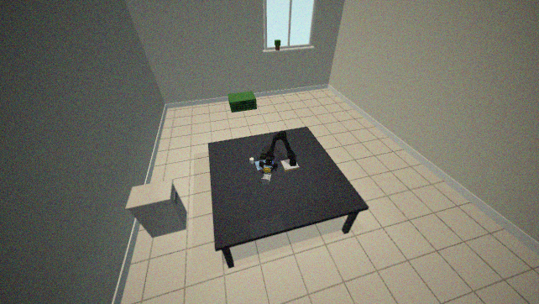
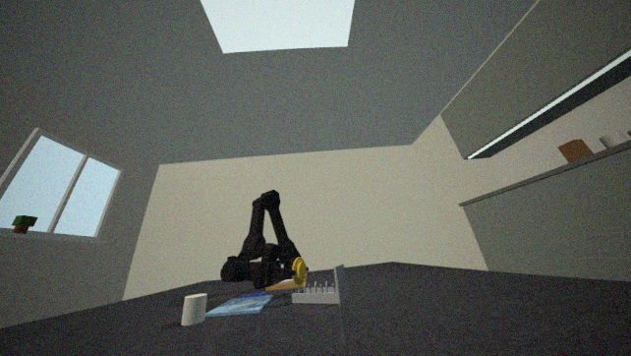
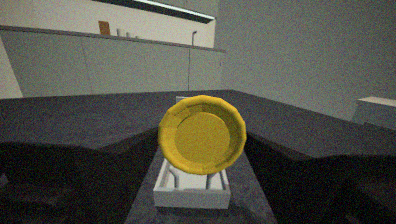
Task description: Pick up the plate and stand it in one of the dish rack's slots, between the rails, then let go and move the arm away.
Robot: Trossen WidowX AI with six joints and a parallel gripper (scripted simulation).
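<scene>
Now: the dish rack 1 cm ahead of my gripper tip, 5 cm to the left of it and 5 cm below it. Round my gripper tip: blue mat: 3 cm ahead, 16 cm to the right, 7 cm below; white cup: 14 cm ahead, 22 cm to the right, 5 cm below; yellow plate: 1 cm to the right.
</scene>
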